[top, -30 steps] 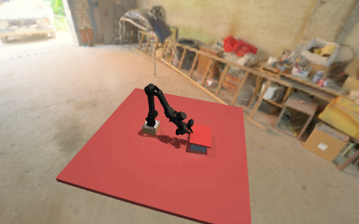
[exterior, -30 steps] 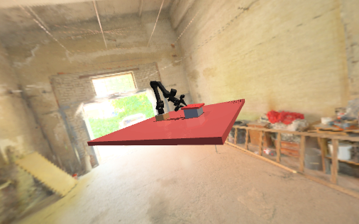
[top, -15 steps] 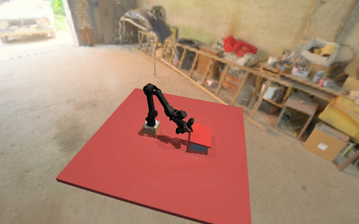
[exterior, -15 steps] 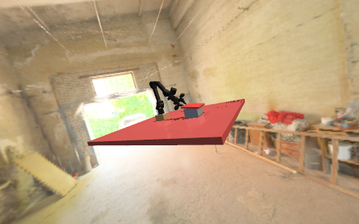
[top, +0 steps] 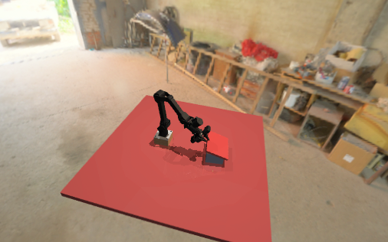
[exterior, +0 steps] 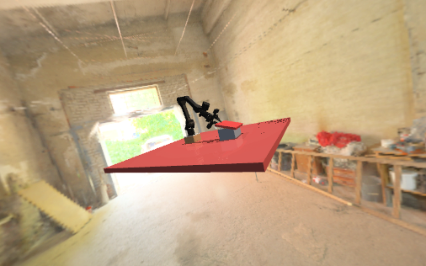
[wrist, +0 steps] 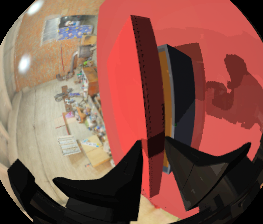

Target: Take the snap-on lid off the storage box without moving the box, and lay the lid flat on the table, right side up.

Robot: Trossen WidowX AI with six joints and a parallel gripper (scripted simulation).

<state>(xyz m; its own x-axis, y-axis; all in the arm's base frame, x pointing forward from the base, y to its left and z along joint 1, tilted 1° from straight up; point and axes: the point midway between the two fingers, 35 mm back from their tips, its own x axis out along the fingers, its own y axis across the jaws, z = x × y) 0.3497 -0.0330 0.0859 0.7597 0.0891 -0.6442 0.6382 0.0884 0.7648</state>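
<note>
Right now my gripper tip is 80 mm short of the red lid, 10 mm to the right of it and 20 mm above it. From my gripper tip the other things lie so: storage box (60 mm ahead, 10 mm to the left, 80 mm below).
</note>
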